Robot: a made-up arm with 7 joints. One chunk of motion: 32 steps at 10 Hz.
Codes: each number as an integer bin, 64 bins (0 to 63) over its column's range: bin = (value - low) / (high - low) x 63, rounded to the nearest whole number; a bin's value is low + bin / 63 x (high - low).
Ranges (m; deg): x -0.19..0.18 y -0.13..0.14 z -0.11..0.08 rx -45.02..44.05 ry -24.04..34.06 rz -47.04..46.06
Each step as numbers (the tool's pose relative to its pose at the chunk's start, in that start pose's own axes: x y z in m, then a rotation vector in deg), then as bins.
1 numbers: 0.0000 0.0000 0.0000 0.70 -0.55 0.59
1 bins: 32 30 36 32 25 32
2 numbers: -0.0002 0.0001 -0.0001 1.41 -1.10 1.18
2 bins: 32 30 36 33 25 33
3 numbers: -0.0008 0.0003 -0.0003 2.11 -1.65 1.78
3 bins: 32 30 36 33 24 33
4 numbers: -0.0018 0.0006 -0.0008 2.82 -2.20 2.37
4 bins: 32 30 36 34 24 33
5 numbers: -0.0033 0.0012 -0.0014 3.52 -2.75 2.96
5 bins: 32 31 36 34 23 34
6 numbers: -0.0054 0.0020 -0.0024 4.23 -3.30 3.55
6 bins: 31 31 36 35 22 34
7 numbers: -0.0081 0.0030 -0.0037 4.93 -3.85 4.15
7 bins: 31 31 35 35 22 35
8 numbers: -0.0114 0.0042 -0.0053 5.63 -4.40 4.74
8 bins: 30 31 35 36 21 35
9 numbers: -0.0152 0.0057 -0.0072 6.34 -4.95 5.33
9 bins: 30 32 34 36 21 35
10 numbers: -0.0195 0.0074 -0.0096 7.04 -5.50 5.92
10 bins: 29 32 33 37 20 36
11 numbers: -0.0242 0.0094 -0.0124 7.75 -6.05 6.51
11 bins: 28 33 32 37 20 36
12 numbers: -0.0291 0.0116 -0.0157 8.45 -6.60 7.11
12 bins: 27 33 31 38 19 37
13 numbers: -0.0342 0.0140 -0.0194 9.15 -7.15 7.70
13 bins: 27 34 30 38 18 37
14 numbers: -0.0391 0.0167 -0.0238 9.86 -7.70 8.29
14 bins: 26 34 29 39 18 37
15 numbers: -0.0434 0.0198 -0.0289 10.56 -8.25 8.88
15 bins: 25 35 27 39 17 38
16 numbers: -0.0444 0.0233 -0.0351 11.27 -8.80 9.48
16 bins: 25 36 25 40 17 38
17 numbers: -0.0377 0.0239 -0.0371 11.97 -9.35 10.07
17 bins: 26 36 24 40 16 39
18 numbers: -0.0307 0.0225 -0.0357 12.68 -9.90 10.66
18 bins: 27 36 25 41 15 39
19 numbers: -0.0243 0.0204 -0.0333 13.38 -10.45 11.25
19 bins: 28 35 25 41 15 39
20 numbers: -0.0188 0.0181 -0.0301 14.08 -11.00 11.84
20 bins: 29 35 26 42 14 40
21 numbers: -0.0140 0.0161 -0.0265 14.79 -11.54 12.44
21 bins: 30 34 28 42 14 40
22 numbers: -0.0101 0.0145 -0.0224 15.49 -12.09 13.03
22 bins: 31 34 29 43 13 41
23 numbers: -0.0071 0.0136 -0.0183 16.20 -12.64 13.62
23 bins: 31 34 30 43 12 41
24 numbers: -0.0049 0.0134 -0.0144 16.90 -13.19 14.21
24 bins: 32 33 32 44 12 41
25 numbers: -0.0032 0.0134 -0.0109 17.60 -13.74 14.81
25 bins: 32 33 33 44 11 42
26 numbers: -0.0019 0.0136 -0.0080 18.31 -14.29 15.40
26 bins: 32 34 34 45 11 42
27 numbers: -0.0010 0.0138 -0.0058 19.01 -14.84 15.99
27 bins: 32 34 35 45 10 43
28 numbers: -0.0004 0.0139 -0.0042 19.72 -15.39 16.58
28 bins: 32 34 35 46 9 43
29 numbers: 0.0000 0.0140 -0.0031 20.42 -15.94 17.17
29 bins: 32 34 35 46 9 43
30 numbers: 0.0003 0.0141 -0.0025 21.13 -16.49 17.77
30 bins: 32 34 36 47 8 44
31 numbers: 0.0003 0.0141 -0.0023 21.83 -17.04 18.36
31 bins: 32 34 36 47 8 44
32 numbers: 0.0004 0.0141 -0.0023 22.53 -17.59 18.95
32 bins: 32 34 36 48 7 45
